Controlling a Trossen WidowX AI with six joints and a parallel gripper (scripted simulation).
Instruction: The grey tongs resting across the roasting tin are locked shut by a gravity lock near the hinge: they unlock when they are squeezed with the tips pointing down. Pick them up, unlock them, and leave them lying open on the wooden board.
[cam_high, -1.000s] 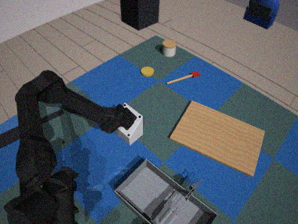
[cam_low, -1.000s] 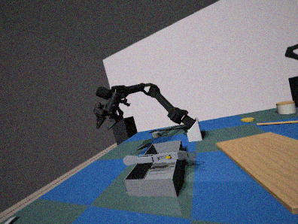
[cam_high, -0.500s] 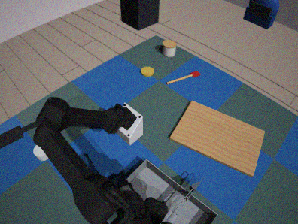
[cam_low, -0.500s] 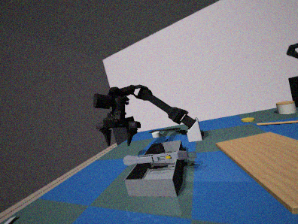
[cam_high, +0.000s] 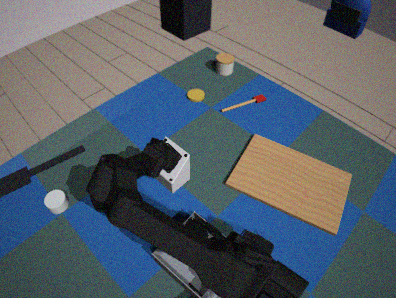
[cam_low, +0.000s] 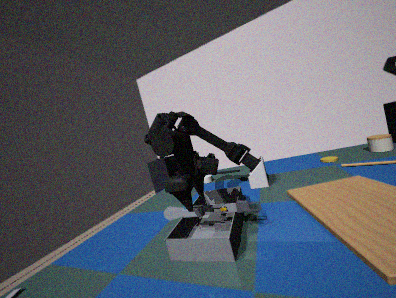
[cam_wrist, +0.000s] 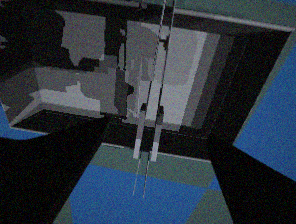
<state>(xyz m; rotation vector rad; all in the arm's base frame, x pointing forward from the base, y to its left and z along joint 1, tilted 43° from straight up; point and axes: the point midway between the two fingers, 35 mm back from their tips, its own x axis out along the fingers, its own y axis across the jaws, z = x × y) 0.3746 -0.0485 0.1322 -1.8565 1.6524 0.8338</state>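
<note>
My gripper tip is now 5 cm past the grey roasting tin, 1 cm to the right of it and 7 cm above it. The rest, counted from my gripper tip: wooden board 10 cm behind, 40 cm to the left, 9 cm below; white cylinder 52 cm behind, 20 cm to the right, 8 cm below; yellow lock slider 1 cm behind, 7 cm to the left, 3 cm below.
</note>
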